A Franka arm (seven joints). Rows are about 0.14 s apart.
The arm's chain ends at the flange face. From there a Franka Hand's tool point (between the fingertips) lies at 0.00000 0.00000 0.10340 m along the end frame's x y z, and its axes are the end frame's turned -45 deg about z.
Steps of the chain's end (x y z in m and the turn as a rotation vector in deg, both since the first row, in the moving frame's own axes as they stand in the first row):
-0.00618, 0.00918, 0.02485, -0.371, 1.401, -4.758
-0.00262, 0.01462, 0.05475, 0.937, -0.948, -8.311
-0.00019, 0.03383, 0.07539, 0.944, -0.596, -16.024
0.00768, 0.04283, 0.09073, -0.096, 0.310, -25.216
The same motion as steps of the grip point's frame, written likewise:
-0.00945, 0.00433, 0.02482, -1.253, 0.728, -4.758
-0.01238, 0.00609, 0.05472, 1.333, -0.008, -8.311
-0.02389, 0.02179, 0.07537, 1.089, 0.246, -16.024
-0.02448, 0.03616, 0.09073, -0.287, 0.151, -25.216

